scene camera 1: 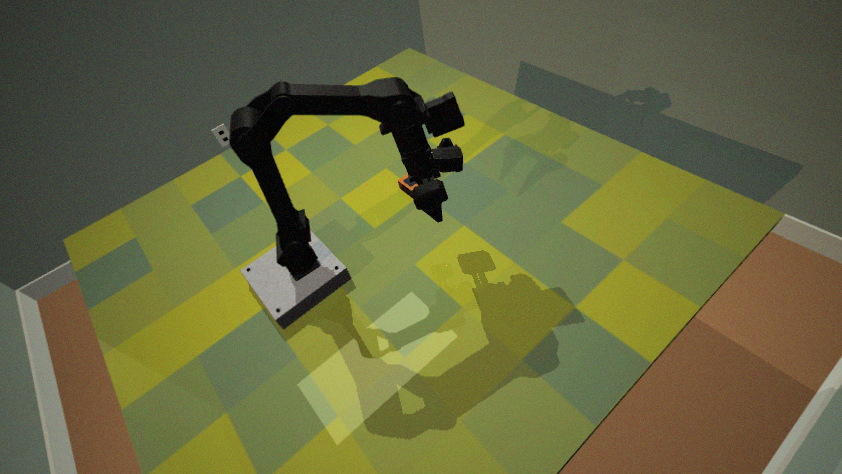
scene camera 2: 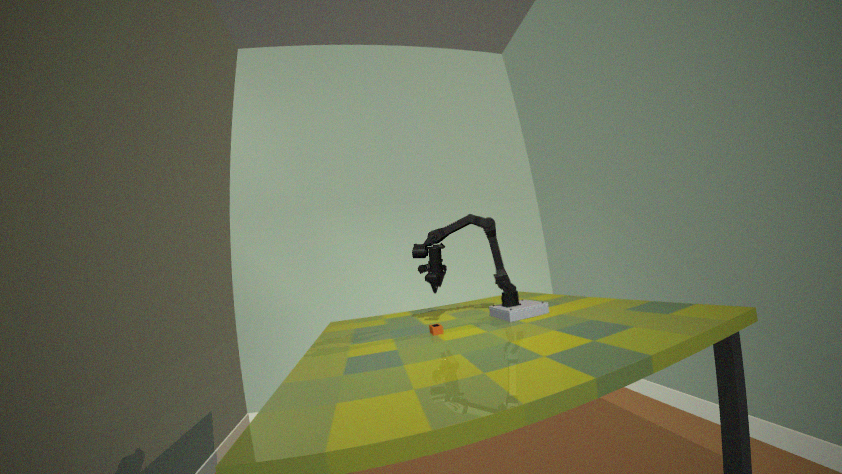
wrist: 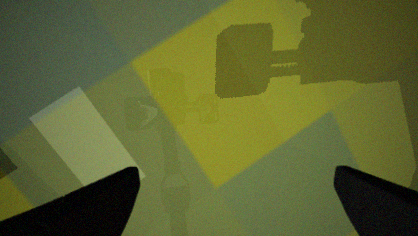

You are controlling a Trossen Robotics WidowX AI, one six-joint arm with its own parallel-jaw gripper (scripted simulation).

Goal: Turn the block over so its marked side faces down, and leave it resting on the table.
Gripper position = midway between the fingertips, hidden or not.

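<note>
I can see my gripper (scene camera 1: 436,209) (wrist: 234,175), and my gripper is open and holds nothing.
</note>
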